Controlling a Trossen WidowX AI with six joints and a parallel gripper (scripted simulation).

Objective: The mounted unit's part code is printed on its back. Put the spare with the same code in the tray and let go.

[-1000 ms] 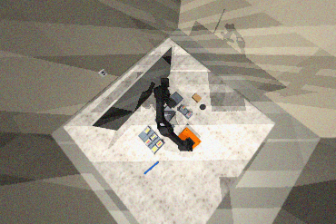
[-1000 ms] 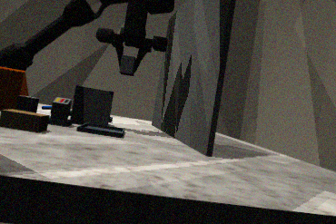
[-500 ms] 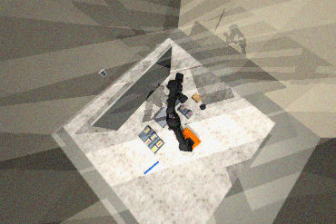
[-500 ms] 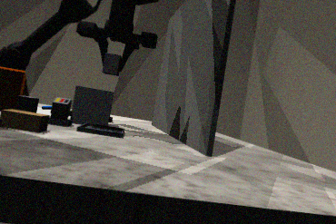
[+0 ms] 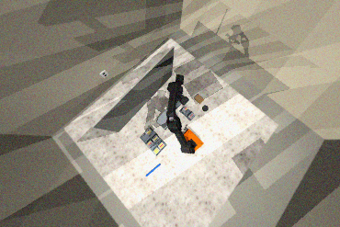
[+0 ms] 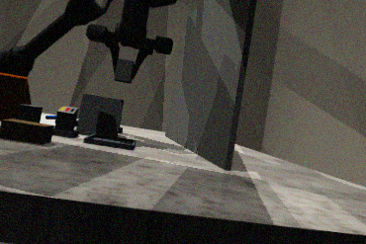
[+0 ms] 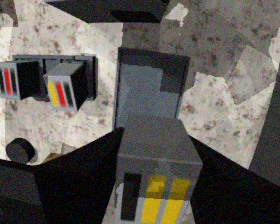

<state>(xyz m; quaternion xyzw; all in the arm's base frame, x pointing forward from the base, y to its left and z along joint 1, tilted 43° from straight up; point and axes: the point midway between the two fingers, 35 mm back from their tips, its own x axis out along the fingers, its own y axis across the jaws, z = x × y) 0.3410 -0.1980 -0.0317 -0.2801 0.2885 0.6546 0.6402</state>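
Right now my gripper tip is 14 cm above the tray and 1 cm to the left of it. Round my gripper tip: wooden block 16 cm to the right, 13 cm below, 13 cm behind; then dark panel 19 cm to the left, 19 cm ahead, 8 cm above; then grey spare 2 cm above, 1 cm to the right.
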